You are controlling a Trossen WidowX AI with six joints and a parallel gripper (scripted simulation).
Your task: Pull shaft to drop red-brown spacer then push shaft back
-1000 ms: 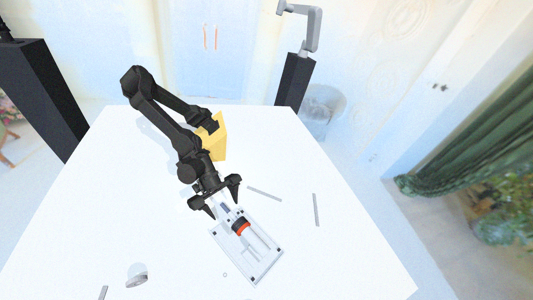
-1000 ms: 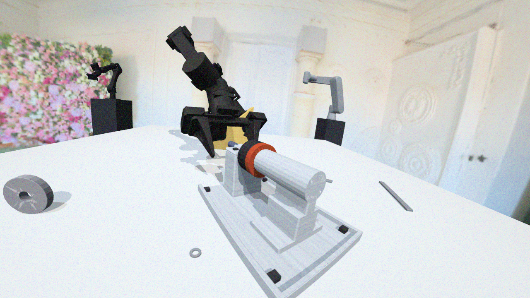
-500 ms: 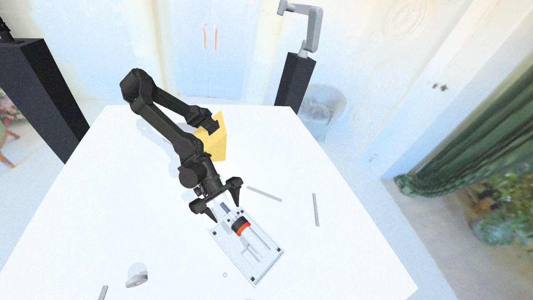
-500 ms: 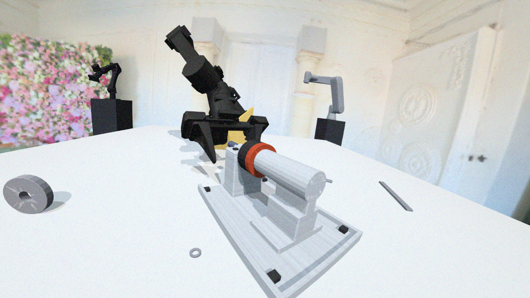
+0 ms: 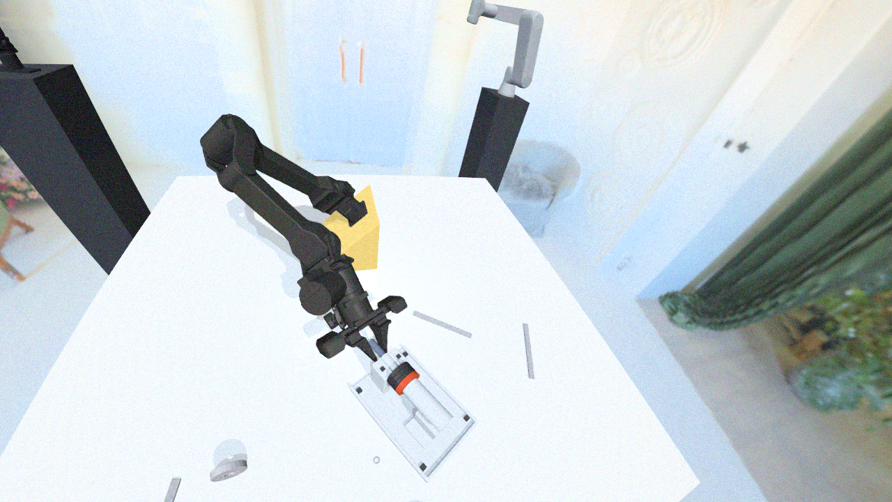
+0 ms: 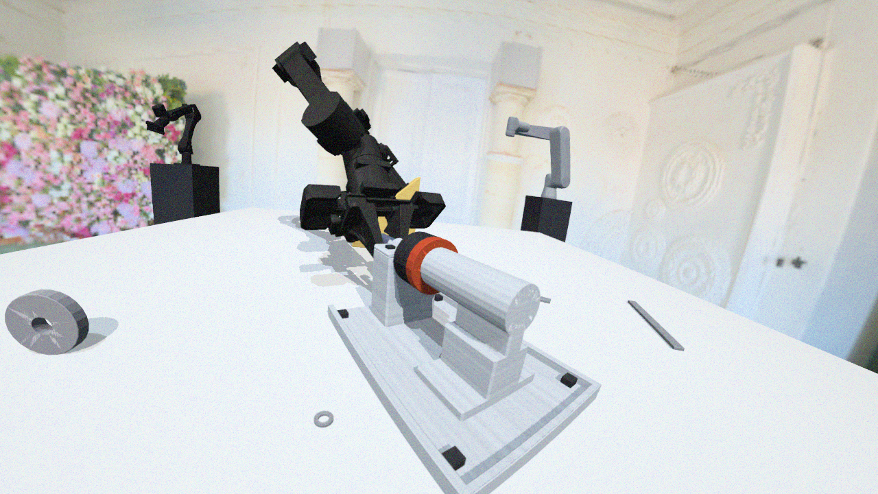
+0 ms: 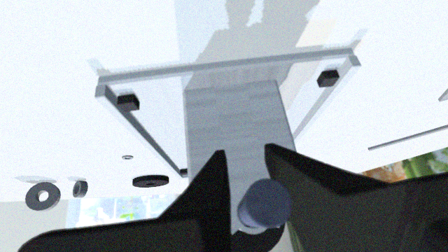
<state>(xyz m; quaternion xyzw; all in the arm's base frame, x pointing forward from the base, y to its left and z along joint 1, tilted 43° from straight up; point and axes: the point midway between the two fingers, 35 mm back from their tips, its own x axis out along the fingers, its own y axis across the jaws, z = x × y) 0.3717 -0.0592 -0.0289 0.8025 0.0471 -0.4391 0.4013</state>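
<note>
Right now my gripper tip is 50 mm short of the blue-grey shaft, 20 mm to the right of it and 30 mm below it. The rest, counted from my gripper tip: grey disc (120 mm ahead, 280 mm to the right, 30 mm below); black spacer (60 mm ahead, 30 mm to the left, 20 mm above); red-brown spacer (70 mm ahead, 30 mm to the left, 20 mm above).
</note>
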